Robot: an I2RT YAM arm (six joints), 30 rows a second.
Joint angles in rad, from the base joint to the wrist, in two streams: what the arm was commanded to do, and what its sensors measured. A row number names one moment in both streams.
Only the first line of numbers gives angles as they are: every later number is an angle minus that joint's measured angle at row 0.
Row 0, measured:
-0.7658, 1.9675, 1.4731, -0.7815, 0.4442, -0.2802
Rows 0 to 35, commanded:
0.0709, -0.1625, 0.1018, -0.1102, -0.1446, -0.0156
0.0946, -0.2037, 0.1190, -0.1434, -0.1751, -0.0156
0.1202, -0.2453, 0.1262, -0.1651, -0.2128, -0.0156
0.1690, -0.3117, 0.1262, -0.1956, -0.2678, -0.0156
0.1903, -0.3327, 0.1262, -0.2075, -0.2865, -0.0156
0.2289, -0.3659, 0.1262, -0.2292, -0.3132, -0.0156
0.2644, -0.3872, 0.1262, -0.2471, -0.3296, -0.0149
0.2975, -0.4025, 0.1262, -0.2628, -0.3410, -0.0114
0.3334, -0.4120, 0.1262, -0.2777, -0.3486, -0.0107
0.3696, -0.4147, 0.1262, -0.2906, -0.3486, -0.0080
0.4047, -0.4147, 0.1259, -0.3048, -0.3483, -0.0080
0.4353, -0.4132, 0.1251, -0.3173, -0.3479, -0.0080
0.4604, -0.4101, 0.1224, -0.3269, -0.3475, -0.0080
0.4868, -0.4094, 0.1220, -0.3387, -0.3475, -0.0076
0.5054, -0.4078, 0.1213, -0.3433, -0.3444, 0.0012
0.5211, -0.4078, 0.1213, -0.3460, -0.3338, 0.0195
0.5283, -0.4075, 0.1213, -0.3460, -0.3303, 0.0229
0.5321, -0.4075, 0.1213, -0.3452, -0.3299, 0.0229
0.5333, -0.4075, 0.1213, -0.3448, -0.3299, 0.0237
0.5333, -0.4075, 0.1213, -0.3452, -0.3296, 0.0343
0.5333, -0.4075, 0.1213, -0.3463, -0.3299, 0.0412
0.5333, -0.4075, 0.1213, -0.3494, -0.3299, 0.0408
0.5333, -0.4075, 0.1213, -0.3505, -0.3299, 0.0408
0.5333, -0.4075, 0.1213, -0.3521, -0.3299, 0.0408
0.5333, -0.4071, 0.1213, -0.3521, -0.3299, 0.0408
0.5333, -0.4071, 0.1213, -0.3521, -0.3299, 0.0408
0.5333, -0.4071, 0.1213, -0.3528, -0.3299, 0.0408
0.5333, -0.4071, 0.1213, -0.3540, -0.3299, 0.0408
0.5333, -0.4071, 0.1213, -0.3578, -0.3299, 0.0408
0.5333, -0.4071, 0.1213, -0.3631, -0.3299, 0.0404
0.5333, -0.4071, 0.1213, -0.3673, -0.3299, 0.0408
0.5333, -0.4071, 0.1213, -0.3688, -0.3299, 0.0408
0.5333, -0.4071, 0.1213, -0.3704, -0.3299, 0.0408
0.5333, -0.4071, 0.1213, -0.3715, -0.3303, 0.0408
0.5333, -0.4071, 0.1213, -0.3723, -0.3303, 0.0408
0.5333, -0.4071, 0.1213, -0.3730, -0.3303, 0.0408
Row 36, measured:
0.5314, -0.4097, 0.1232, -0.3707, -0.3277, 0.0164
